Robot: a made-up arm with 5 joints.
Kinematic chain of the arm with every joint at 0, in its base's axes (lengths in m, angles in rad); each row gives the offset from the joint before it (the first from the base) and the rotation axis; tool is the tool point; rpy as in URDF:
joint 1: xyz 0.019 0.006 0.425 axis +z
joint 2: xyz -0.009 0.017 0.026 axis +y
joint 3: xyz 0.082 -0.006 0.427 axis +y
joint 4: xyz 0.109 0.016 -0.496 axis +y
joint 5: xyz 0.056 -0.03 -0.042 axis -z
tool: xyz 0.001 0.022 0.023 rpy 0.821 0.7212 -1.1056
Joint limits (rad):
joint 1: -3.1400..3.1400
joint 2: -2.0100..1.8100
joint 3: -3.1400..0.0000
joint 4: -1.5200..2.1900
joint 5: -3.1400..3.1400
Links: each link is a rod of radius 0.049 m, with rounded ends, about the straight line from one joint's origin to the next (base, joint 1, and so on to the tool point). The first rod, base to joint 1, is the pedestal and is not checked.
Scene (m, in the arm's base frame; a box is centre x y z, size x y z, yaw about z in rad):
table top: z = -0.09
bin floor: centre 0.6 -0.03 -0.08 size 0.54 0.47 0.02 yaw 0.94
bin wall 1: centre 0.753 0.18 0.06 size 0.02 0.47 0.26 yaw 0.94
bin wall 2: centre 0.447 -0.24 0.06 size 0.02 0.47 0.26 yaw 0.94
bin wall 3: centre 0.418 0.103 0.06 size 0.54 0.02 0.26 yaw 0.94
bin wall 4: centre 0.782 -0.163 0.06 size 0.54 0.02 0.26 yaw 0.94
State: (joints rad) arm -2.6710 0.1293 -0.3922 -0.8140 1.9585
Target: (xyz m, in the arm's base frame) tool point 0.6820 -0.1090 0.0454
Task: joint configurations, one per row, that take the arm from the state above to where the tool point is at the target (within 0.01 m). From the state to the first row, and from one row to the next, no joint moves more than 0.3 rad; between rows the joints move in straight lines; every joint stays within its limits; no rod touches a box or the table.
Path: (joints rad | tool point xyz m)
1: -2.3916 0.1938 -0.4681 -0.7834 1.9487 | -0.3162 -0.2898 0.4632
2: -2.1122 0.2584 -0.5440 -0.7528 1.9389 | -0.2379 -0.3982 0.4537
3: -1.8327 0.3229 -0.6199 -0.7223 1.9291 | -0.1242 -0.4834 0.4425
4: -1.5533 0.3875 -0.6957 -0.6917 1.9192 | 0.0170 -0.5340 0.4298
5: -1.2739 0.4520 -0.7716 -0.6611 1.9094 | 0.1747 -0.5413 0.4156
6: -0.9945 0.5166 -0.8475 -0.6305 1.8996 | 0.3349 -0.5004 0.4000
7: -0.7151 0.5811 -0.9234 -0.5999 1.8898 | 0.4826 -0.4110 0.3830
8: -0.4356 0.6457 -0.9993 -0.5693 1.8800 | 0.6028 -0.2774 0.3648
9: -0.1562 0.7102 -1.0752 -0.5388 1.8702 | 0.6820 -0.1090 0.3454
10: -0.1562 0.9875 -1.2364 -0.4593 1.8694 | 0.7000 -0.1118 0.1994
11: -0.1563 1.2647 -1.3976 -0.3799 1.8687 | 0.6820 -0.1090 0.0454

